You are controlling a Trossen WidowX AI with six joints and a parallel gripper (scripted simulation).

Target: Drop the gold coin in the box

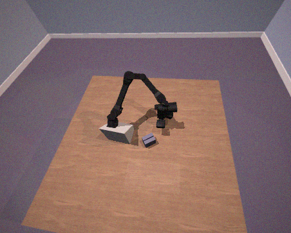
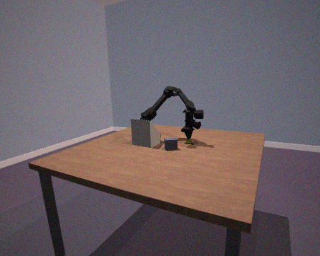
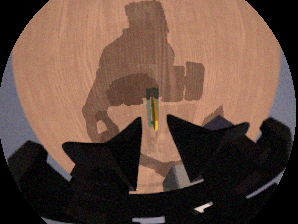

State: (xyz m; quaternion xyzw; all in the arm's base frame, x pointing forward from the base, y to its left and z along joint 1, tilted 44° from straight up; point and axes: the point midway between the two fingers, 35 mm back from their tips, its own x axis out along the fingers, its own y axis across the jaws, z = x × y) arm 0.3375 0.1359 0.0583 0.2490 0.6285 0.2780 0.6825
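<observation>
Now: gripper tip 2 cm above the thin gold coin.
</observation>
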